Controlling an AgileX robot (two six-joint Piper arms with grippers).
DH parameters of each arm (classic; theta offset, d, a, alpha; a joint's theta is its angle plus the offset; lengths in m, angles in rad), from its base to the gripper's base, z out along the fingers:
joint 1: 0 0.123 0 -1.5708
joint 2: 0.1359 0 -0.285 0
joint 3: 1.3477 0 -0.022 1.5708
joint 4: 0 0.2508 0 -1.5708
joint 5: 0 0 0.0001 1.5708
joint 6: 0 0.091 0 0
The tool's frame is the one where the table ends.
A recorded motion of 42 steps. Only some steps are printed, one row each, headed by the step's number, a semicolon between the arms.
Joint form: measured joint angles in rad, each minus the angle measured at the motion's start. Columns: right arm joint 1, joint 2, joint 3, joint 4, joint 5, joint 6; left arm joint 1, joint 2, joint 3, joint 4, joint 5, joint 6.
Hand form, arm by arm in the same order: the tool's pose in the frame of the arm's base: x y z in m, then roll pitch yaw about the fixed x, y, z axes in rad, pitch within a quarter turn. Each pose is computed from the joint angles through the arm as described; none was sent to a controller.
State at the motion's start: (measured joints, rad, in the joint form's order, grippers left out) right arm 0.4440 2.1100 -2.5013 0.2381 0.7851 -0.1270; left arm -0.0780 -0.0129 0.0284 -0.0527 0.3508 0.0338
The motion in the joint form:
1: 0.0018 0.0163 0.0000 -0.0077 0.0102 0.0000; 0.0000 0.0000 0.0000 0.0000 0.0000 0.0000
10: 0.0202 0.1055 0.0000 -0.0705 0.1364 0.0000; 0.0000 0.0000 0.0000 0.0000 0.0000 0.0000
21: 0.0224 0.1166 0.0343 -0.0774 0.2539 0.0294; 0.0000 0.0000 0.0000 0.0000 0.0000 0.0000
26: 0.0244 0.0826 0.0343 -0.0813 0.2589 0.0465; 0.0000 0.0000 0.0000 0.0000 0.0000 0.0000
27: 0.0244 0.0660 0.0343 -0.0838 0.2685 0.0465; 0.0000 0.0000 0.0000 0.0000 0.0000 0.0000
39: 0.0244 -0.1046 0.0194 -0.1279 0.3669 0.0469; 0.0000 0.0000 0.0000 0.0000 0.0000 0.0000
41: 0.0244 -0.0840 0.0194 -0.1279 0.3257 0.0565; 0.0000 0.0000 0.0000 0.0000 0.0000 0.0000
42: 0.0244 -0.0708 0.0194 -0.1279 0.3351 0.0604; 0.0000 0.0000 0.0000 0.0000 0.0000 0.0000
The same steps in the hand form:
1: 0.4281 0.2211 0.4458 2.8736 1.2434 -2.8057; 0.0529 -0.0058 0.1728 -3.0687 1.2914 3.1205
10: 0.4446 0.2362 0.3908 3.0499 1.0319 -2.6290; 0.0529 -0.0058 0.1728 -3.0687 1.2914 3.1205
21: 0.4425 0.2368 0.3662 3.0214 0.8671 -2.6513; 0.0529 -0.0058 0.1728 -3.0687 1.2914 3.1205
26: 0.4342 0.2335 0.3828 3.0077 0.8939 -2.6713; 0.0529 -0.0058 0.1728 -3.0687 1.2914 3.1205
27: 0.4299 0.2312 0.3902 3.0123 0.9010 -2.6672; 0.0529 -0.0058 0.1728 -3.0687 1.2914 3.1205
39: 0.3791 0.2021 0.4653 3.0939 0.9874 -2.6097; 0.0529 -0.0058 0.1728 -3.0687 1.2914 3.1205
41: 0.3873 0.2060 0.4595 3.0766 1.0073 -2.6333; 0.0529 -0.0058 0.1728 -3.0687 1.2914 3.1205
42: 0.3908 0.2078 0.4530 3.0701 0.9845 -2.6400; 0.0529 -0.0058 0.1728 -3.0687 1.2914 3.1205

